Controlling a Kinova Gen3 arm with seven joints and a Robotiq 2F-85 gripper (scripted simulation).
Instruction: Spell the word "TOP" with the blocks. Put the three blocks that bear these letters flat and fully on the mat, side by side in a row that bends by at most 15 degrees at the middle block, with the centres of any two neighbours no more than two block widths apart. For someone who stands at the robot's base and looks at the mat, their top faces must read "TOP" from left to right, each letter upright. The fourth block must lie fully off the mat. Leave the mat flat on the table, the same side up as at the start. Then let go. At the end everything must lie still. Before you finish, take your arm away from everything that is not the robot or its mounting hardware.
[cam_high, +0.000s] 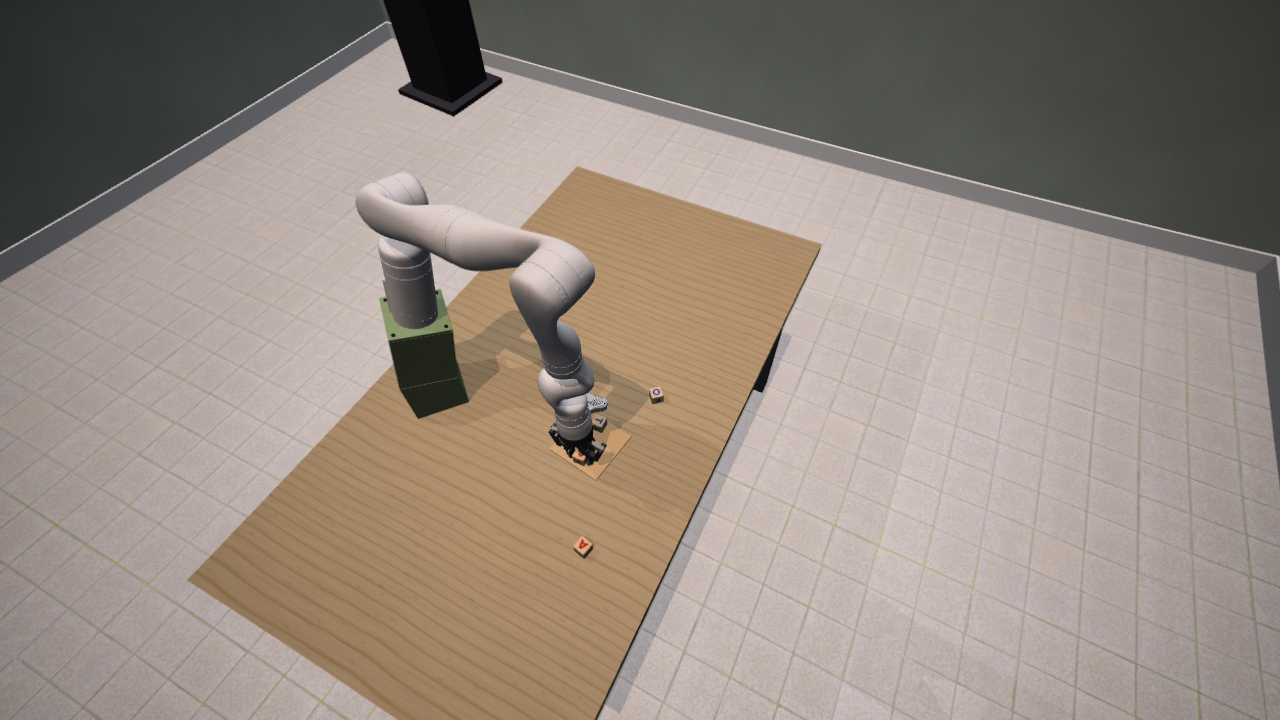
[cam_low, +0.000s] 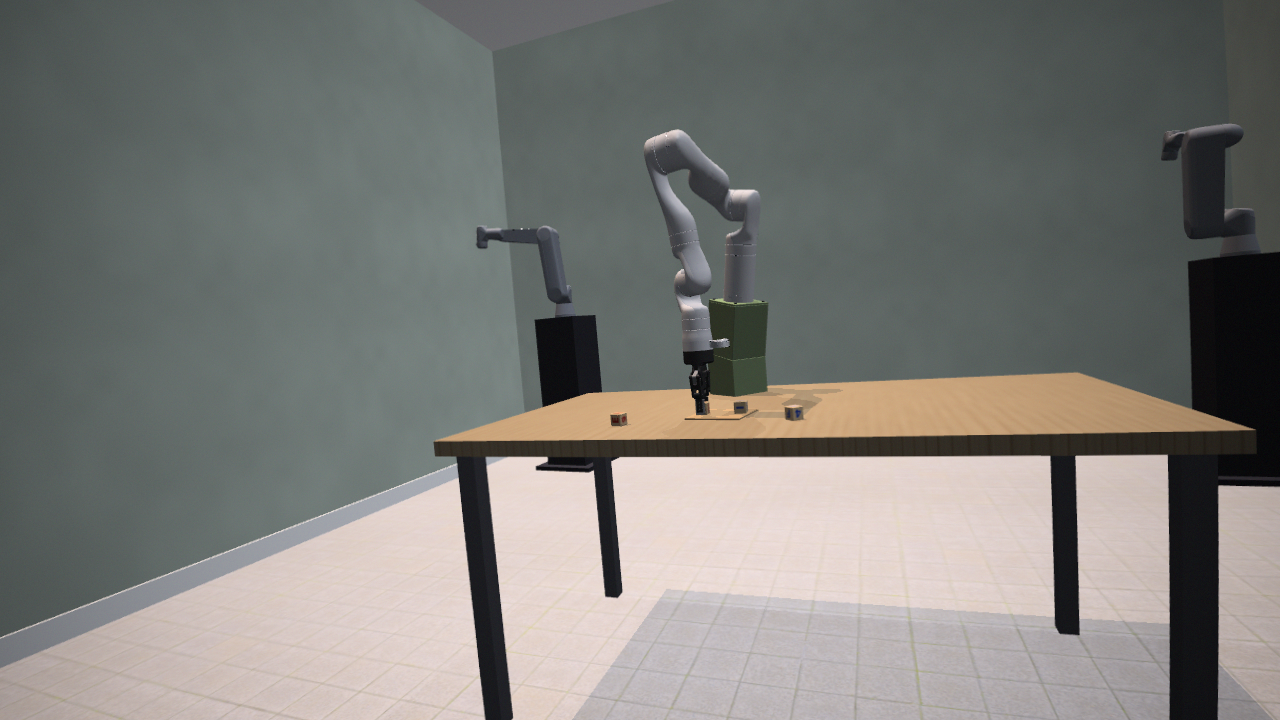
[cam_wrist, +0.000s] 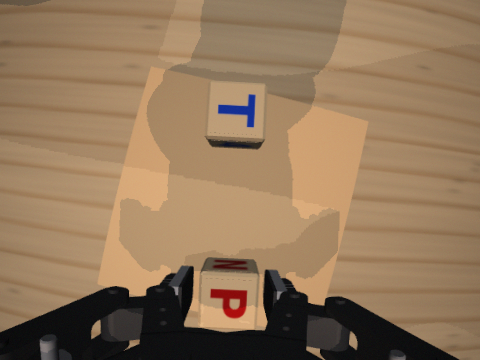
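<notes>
My hand is 1 cm past the tan mat, 5 cm to the right of it and 2 cm above it.
</notes>
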